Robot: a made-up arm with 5 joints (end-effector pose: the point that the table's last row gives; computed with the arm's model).
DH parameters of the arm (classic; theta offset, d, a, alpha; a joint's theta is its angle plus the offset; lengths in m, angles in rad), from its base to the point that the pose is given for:
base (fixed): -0.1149 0 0.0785 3.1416
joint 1: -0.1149 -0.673 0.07 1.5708
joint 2: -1.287 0 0.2 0
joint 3: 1.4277 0 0.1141 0
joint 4: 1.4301 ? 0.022 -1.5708
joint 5: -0.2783 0 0.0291 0
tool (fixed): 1.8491 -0.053 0 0
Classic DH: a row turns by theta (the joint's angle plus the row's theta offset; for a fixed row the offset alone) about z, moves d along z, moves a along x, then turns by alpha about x.
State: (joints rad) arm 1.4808 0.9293 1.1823 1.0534 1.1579
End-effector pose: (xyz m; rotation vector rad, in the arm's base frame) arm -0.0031 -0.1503 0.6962 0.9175 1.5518 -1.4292
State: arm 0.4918 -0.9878 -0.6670 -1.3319 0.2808
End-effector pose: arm -0.0415 -0.0256 0.9980 -0.7437 1.7636 -1.2740
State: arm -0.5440 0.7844 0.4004 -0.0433 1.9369
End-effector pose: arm 0.3670 0.0490 0.6024 0.0395 -0.4425 0.8957
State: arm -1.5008 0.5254 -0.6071 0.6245 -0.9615
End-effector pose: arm 0.1464 0.3449 0.7500 0.9667 0.4619 -0.9359
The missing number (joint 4, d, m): -0.071
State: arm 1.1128 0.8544 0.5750 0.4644 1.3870
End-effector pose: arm 0.0801 -0.2328 0.6036 0.1553 0.3099 -1.2846
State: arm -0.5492 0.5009 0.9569 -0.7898 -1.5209
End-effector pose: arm 0.3051 0.0800 0.6555 1.1417 0.2911 -2.3223
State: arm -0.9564 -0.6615 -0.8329 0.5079 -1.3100
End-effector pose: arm 0.1514 0.0224 1.0027 2.5655 0.9301 -0.6734
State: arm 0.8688 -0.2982 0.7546 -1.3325 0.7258
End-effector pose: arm 0.1643 -0.2405 0.8187 -0.0309 -2.5964 -0.7105
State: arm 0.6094 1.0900 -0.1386 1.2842 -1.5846
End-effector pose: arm 0.2790 -0.2019 0.5776 0.8323 -0.2555 2.4006
